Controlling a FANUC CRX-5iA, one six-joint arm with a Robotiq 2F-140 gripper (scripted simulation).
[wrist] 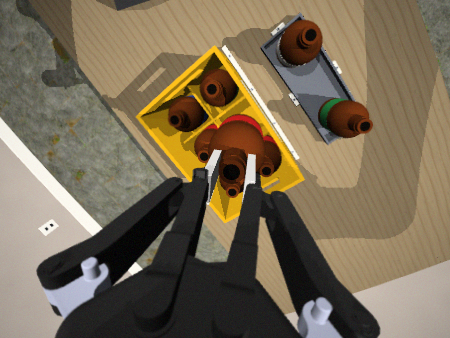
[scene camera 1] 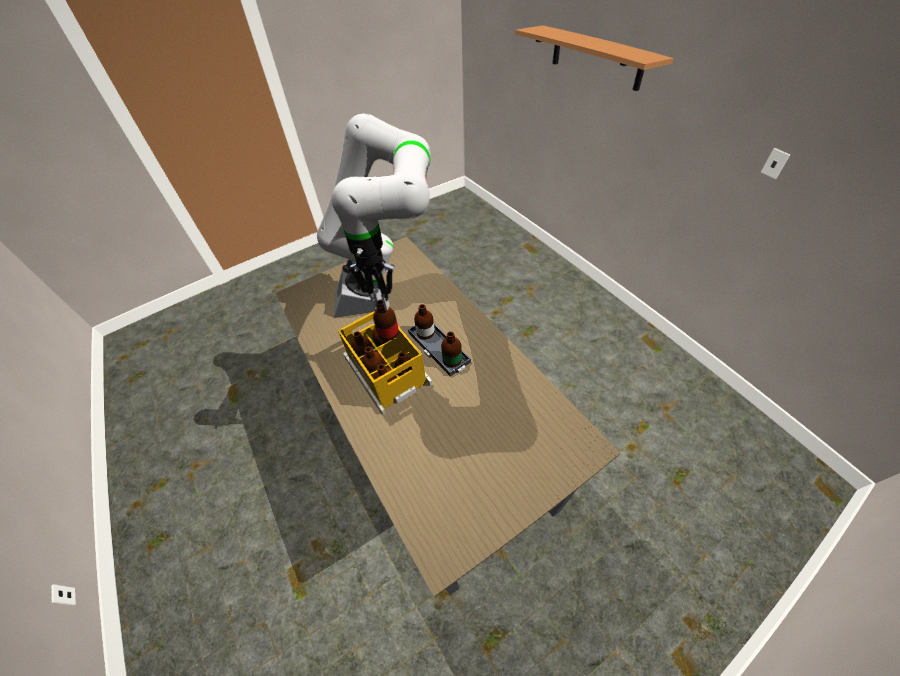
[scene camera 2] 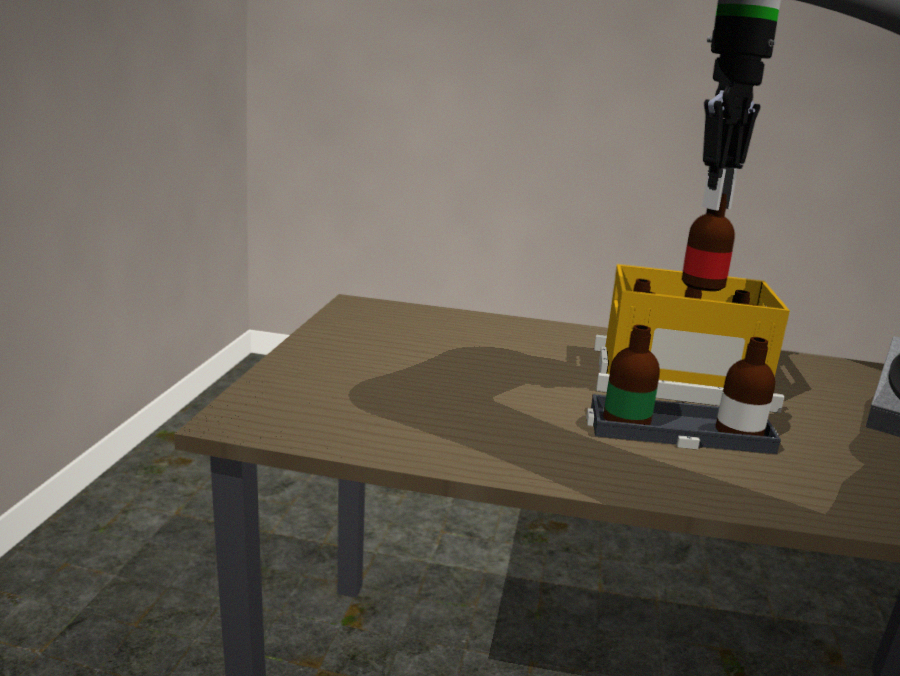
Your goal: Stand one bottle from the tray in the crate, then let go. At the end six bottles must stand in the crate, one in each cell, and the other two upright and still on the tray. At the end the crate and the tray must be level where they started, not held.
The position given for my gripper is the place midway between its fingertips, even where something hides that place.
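On scene camera 2 you'd see my gripper (scene camera 2: 716, 208) and a grey tray (scene camera 2: 670, 419). Scene camera 1 has a yellow crate (scene camera 1: 389, 351), and the tray (scene camera 1: 433, 345) is there too. As for the wrist view, it shows my gripper (wrist: 233, 163) along with the tray (wrist: 316, 82).
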